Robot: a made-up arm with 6 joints. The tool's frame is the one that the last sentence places.
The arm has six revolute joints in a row. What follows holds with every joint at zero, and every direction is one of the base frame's. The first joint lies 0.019 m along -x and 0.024 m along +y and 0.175 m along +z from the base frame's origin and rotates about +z. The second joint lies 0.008 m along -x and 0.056 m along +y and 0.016 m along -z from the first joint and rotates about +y. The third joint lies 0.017 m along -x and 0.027 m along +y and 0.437 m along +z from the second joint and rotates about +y. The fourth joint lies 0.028 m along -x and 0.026 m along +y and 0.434 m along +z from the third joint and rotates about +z. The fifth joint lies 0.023 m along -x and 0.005 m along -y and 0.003 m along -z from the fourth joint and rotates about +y. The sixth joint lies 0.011 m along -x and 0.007 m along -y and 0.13 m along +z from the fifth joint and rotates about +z. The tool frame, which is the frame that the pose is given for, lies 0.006 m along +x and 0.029 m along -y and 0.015 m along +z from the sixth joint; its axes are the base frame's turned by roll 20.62, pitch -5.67 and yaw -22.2 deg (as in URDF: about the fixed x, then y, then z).
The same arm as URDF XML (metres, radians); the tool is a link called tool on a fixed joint. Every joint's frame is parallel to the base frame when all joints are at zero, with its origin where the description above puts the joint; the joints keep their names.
<robot name="arm">
  <joint name="tool_joint" type="fixed">
    <parent link="link6"/>
    <child link="tool"/>
    <origin xyz="0.006 -0.029 0.015" rpy="0.3599 -0.099 -0.3875"/>
  </joint>
  <joint name="joint 6" type="continuous">
    <parent link="link5"/>
    <child link="link6"/>
    <origin xyz="-0.011 -0.007 0.13" rpy="0 0 0"/>
    <axis xyz="0 0 1"/>
  </joint>
  <joint name="joint 5" type="continuous">
    <parent link="link4"/>
    <child link="link5"/>
    <origin xyz="-0.023 -0.005 -0.003" rpy="0 0 0"/>
    <axis xyz="0 1 0"/>
  </joint>
  <joint name="joint 4" type="continuous">
    <parent link="link3"/>
    <child link="link4"/>
    <origin xyz="-0.028 0.026 0.434" rpy="0 0 0"/>
    <axis xyz="0 0 1"/>
  </joint>
  <joint name="joint 3" type="continuous">
    <parent link="link2"/>
    <child link="link3"/>
    <origin xyz="-0.017 0.027 0.437" rpy="0 0 0"/>
    <axis xyz="0 1 0"/>
  </joint>
  <joint name="joint 2" type="continuous">
    <parent link="link1"/>
    <child link="link2"/>
    <origin xyz="-0.008 0.056 -0.016" rpy="0 0 0"/>
    <axis xyz="0 1 0"/>
  </joint>
  <joint name="joint 1" type="continuous">
    <parent link="base_link"/>
    <child link="link1"/>
    <origin xyz="-0.019 0.024 0.175" rpy="0 0 0"/>
    <axis xyz="0 0 1"/>
  </joint>
  <link name="base_link"/>
  <link name="link1"/>
  <link name="link2"/>
  <link name="link3"/>
  <link name="link4"/>
  <link name="link5"/>
  <link name="link6"/>
  <link name="tool"/>
</robot>

